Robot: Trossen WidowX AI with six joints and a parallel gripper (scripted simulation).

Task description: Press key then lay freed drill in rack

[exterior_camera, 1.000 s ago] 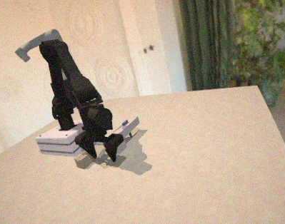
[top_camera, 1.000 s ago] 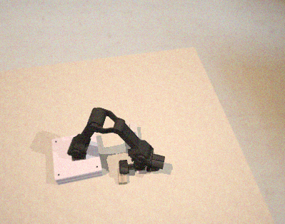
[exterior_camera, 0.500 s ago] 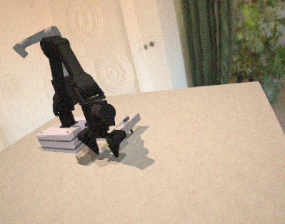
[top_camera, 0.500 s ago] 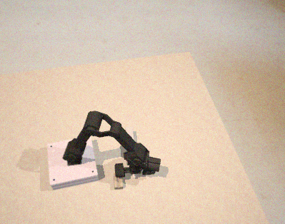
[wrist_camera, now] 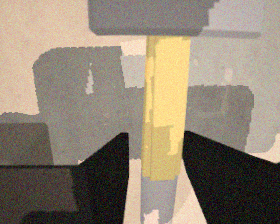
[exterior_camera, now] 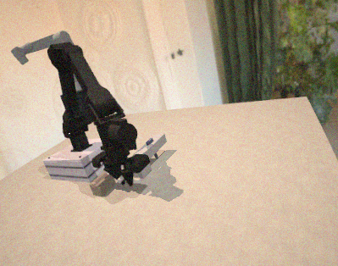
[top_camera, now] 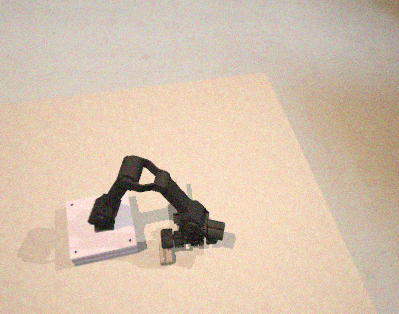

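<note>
The tan rack is 80 mm behind my gripper tip, 20 mm to the right of it and 10 mm above it. The rest, counted from my gripper tip: blue key (10 mm ahead, 160 mm to the left, 40 mm above).
</note>
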